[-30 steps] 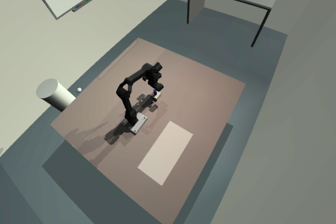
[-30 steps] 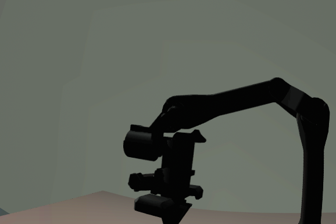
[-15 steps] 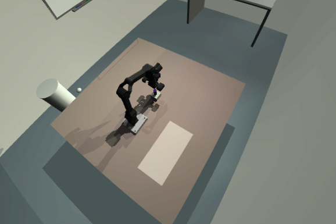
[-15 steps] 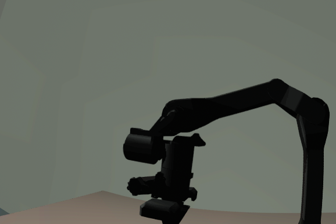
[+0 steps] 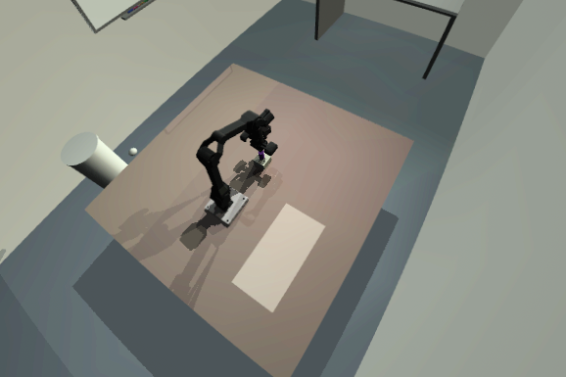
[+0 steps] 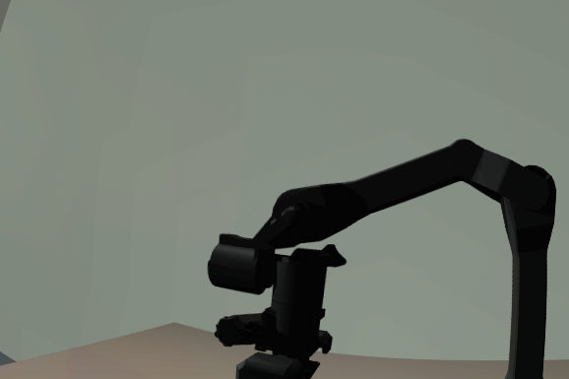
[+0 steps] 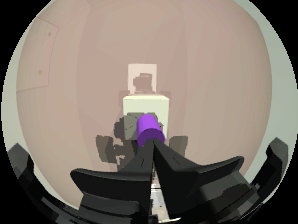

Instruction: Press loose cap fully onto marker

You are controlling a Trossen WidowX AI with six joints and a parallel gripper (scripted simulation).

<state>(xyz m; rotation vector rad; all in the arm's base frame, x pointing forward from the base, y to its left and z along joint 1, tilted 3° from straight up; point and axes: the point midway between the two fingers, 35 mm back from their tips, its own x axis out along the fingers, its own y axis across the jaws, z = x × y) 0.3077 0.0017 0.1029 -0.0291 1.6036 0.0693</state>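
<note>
Now: the purple cap 30 mm below my gripper tip.
</note>
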